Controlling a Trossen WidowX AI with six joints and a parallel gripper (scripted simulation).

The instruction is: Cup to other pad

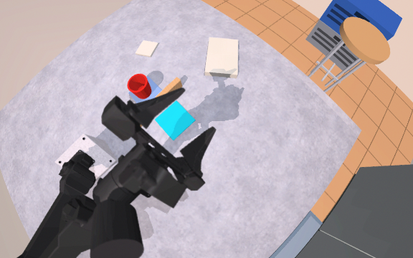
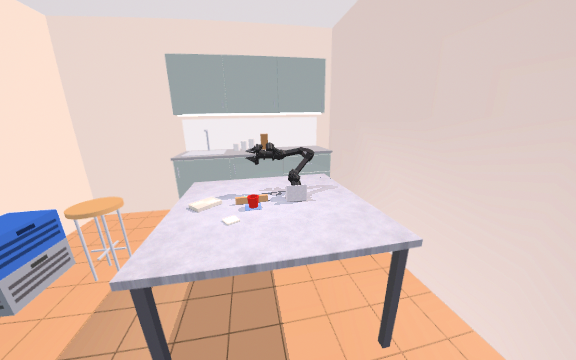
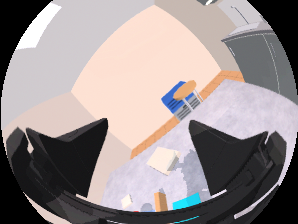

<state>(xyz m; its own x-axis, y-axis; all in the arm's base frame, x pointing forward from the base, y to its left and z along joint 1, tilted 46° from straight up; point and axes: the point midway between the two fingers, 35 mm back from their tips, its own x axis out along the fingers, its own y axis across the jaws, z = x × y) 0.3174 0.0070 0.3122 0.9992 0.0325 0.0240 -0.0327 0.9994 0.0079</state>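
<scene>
Now: the red cup 30 mm behind my gripper tip, 300 mm to the left of it and 270 mm below it. The rest, counted from my gripper tip: orange-brown block 20 mm behind, 210 mm to the left, 290 mm below; cream block 290 mm ahead, 200 mm to the left, 290 mm below; cyan pad 20 mm behind, 130 mm to the left, 310 mm below.
</scene>
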